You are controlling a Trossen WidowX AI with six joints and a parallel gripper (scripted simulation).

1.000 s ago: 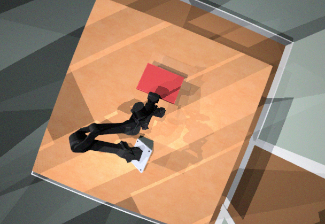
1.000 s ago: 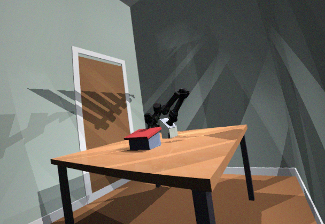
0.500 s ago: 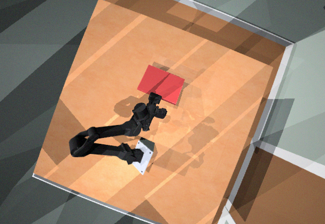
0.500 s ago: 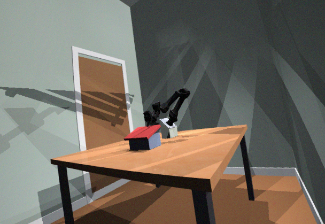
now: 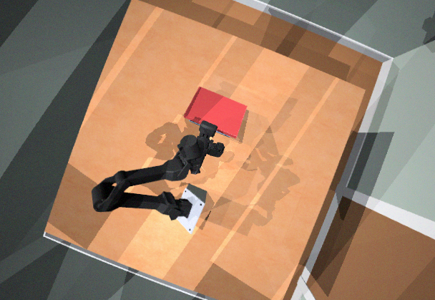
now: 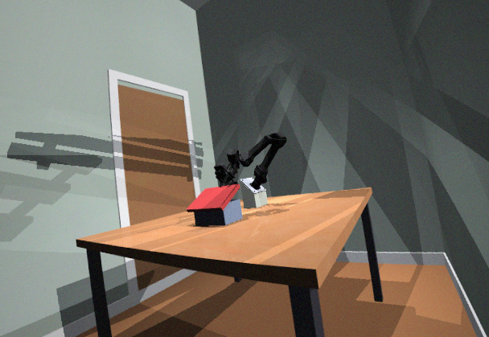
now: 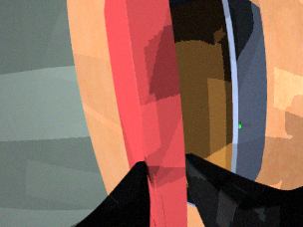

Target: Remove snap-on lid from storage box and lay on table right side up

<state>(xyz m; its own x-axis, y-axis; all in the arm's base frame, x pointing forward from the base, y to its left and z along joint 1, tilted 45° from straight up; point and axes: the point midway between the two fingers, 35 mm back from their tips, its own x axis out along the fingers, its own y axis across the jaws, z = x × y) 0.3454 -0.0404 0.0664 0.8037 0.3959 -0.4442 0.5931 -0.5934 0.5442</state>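
Right now the red lid is 7 cm ahead of my gripper tip and 4 cm below it. Round my gripper tip: blue-grey storage box 11 cm below, 5 cm ahead.
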